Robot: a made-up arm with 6 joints. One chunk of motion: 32 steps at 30 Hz.
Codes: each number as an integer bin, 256 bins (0 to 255) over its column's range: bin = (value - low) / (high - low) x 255, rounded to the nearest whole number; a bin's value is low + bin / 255 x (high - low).
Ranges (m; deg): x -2.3..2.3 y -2.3..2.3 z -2.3..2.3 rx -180..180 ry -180..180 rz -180..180
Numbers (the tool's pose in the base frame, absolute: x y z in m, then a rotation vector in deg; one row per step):
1: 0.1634 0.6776 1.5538 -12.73 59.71 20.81
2: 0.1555 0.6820 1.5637 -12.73 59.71 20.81
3: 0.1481 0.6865 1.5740 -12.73 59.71 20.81
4: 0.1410 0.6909 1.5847 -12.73 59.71 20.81
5: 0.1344 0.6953 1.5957 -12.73 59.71 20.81
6: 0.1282 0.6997 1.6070 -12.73 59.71 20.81
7: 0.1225 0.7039 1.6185 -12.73 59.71 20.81
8: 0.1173 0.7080 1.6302 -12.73 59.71 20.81
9: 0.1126 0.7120 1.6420 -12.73 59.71 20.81
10: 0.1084 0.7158 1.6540 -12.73 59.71 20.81
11: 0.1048 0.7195 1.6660 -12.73 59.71 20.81
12: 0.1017 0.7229 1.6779 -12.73 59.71 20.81
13: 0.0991 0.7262 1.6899 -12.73 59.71 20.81
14: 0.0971 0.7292 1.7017 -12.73 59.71 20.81
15: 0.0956 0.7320 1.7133 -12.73 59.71 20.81
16: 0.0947 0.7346 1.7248 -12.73 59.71 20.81
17: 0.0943 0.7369 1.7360 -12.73 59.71 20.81
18: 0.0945 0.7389 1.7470 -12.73 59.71 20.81
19: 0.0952 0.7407 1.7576 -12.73 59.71 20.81
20: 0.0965 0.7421 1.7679 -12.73 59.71 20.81
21: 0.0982 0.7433 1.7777 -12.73 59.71 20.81
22: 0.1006 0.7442 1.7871 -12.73 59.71 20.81
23: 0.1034 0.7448 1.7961 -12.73 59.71 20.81
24: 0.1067 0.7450 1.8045 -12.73 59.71 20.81
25: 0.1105 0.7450 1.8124 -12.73 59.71 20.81
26: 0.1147 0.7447 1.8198 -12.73 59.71 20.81
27: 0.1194 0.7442 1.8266 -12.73 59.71 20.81
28: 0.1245 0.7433 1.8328 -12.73 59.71 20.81
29: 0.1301 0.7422 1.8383 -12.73 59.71 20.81
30: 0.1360 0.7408 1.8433 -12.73 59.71 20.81
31: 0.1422 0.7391 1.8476 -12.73 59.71 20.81
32: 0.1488 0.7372 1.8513 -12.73 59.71 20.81
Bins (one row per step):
1: 137 165 214 118 170 142
2: 136 165 214 118 170 142
3: 136 166 215 118 170 142
4: 135 166 215 118 170 142
5: 135 166 216 118 170 142
6: 135 166 217 118 170 142
7: 134 167 217 118 170 142
8: 134 167 218 118 170 142
9: 134 167 219 118 170 142
10: 134 167 219 118 170 142
11: 133 167 220 118 170 142
12: 133 168 221 118 170 142
13: 133 168 221 118 170 142
14: 133 168 222 118 170 142
15: 133 168 222 118 170 142
16: 133 168 223 118 170 142
17: 133 168 224 118 170 142
18: 133 168 224 118 170 142
19: 133 169 225 118 170 142
20: 133 169 226 118 170 142
21: 133 169 226 118 170 142
22: 133 169 227 118 170 142
23: 133 169 227 118 170 142
24: 133 169 228 118 170 142
25: 134 169 228 118 170 142
26: 134 169 228 118 170 142
27: 134 169 229 118 170 142
28: 134 169 229 118 170 142
29: 135 169 229 118 170 142
30: 135 169 230 118 170 142
31: 135 168 230 118 170 142
32: 136 168 230 118 170 142

